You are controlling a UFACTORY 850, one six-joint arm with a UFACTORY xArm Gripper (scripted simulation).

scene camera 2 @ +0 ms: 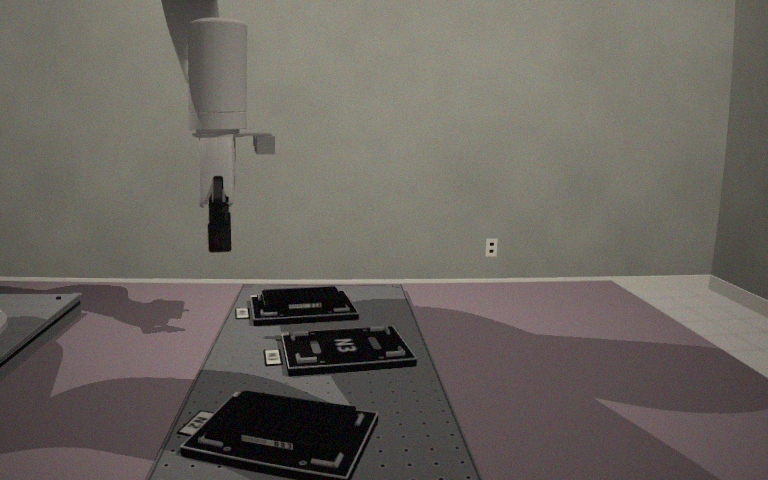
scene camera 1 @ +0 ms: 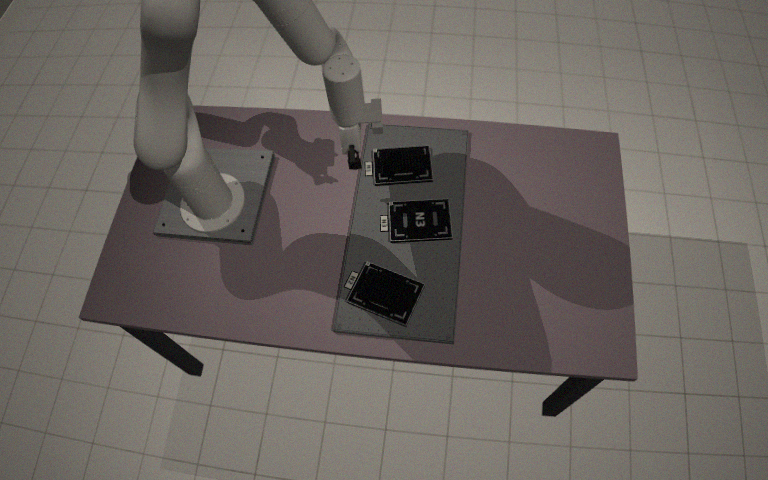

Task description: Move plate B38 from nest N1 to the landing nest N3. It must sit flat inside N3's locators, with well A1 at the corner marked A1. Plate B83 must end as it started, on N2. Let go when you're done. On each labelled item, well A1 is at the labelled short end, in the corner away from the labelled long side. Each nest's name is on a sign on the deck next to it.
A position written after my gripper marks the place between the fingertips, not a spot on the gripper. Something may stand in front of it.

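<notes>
There's a plate (scene camera 2: 314,299) that I can see, and there's also a plate (scene camera 2: 299,428) in that same camera. It shows my gripper (scene camera 2: 220,244) too, and you'd get my gripper (scene camera 1: 355,154) from scene camera 1 as well.
</notes>
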